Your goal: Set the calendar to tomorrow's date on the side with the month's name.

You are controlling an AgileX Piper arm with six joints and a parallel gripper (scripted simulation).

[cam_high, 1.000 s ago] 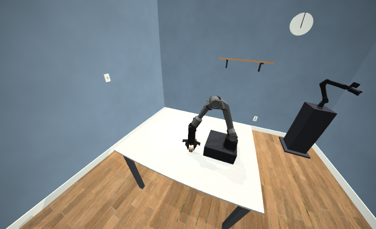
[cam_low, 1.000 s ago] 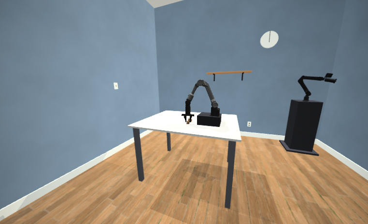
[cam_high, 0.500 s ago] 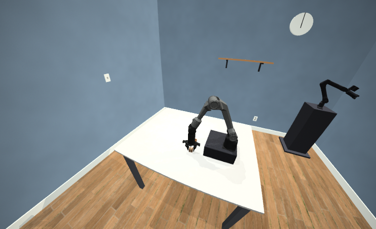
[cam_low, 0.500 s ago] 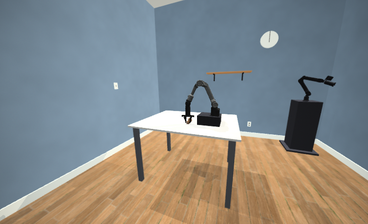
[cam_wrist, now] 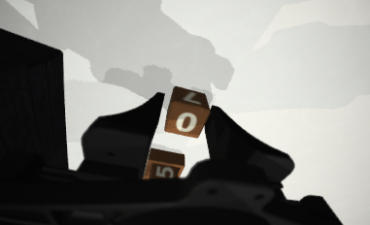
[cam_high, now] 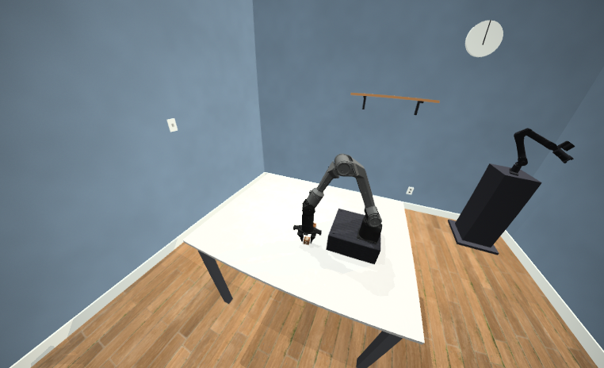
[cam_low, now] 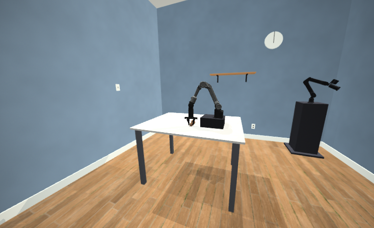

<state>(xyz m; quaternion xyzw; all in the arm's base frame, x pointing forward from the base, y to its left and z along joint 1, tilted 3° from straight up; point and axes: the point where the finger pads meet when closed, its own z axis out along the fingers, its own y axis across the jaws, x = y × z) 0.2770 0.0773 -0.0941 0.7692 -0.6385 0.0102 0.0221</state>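
Right now my hand is right at the brown wooden cube.
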